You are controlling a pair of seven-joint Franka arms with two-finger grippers.
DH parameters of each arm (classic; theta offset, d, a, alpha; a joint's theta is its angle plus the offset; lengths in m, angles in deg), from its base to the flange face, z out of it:
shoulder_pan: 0 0.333 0 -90
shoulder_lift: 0 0 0 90
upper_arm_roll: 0 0.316 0.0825 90
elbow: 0 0 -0.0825 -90
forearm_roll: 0 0.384 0 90
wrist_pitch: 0 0 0.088 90
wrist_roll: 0 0.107 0 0
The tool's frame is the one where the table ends.
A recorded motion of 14 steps. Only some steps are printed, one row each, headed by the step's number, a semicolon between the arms.
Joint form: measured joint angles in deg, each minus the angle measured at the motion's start. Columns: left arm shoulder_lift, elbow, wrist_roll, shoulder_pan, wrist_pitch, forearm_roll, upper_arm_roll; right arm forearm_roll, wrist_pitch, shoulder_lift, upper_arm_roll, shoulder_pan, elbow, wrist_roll.
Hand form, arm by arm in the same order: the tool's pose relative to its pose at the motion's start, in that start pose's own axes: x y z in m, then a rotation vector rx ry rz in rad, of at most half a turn. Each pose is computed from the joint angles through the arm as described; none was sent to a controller.
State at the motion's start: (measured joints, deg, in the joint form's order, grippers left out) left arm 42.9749 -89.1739 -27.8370 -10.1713 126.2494 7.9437 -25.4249; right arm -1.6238 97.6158 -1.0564 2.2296 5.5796 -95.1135 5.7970
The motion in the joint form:
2: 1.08 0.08 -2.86 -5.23 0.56 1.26 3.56; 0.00 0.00 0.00 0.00 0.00 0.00 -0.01
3: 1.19 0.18 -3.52 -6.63 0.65 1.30 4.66; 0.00 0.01 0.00 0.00 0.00 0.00 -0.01
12: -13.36 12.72 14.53 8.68 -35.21 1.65 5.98; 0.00 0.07 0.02 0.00 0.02 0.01 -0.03
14: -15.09 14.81 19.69 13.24 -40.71 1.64 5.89; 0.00 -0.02 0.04 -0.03 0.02 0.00 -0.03
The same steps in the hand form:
2: -0.0110 0.0204 0.0260 0.0595 -0.0012 0.0017; 0.0000 0.0000 0.0000 0.0000 0.0000 -0.0002
3: -0.0132 0.0249 0.0303 0.0730 0.0014 -0.0005; 0.0000 0.0000 0.0000 0.0000 0.0002 -0.0002
12: 0.0083 -0.1548 -0.2218 0.2048 -0.1137 -0.0049; 0.0002 -0.0002 0.0000 0.0001 0.0010 -0.0009
14: 0.0004 -0.2056 -0.2596 0.1998 -0.1470 -0.0027; 0.0001 0.0001 0.0004 -0.0001 -0.0010 -0.0004

